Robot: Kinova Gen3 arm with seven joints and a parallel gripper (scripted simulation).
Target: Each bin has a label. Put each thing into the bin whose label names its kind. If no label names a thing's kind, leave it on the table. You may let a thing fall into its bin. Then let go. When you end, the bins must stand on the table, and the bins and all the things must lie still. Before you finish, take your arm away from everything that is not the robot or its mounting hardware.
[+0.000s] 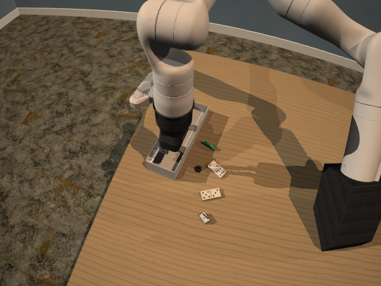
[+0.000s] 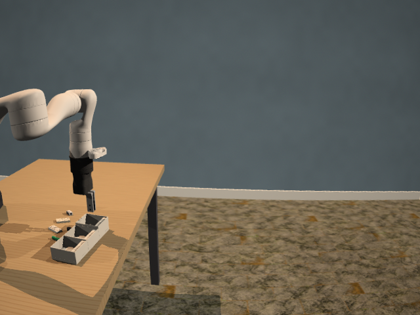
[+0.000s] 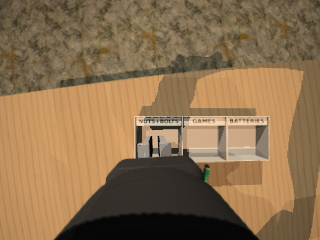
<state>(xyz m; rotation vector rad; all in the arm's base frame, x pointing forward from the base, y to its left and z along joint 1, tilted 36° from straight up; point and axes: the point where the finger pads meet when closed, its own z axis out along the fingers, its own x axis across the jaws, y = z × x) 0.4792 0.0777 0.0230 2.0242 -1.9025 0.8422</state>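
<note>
Now: the green battery 100 mm to the right of my hand, 90 mm below it and 90 mm behind it. From my hand the other things lie so: grey bin row: 90 mm to the right, 70 mm below, 10 mm behind; then black nut: 90 mm below, 90 mm behind, 10 mm to the right.
</note>
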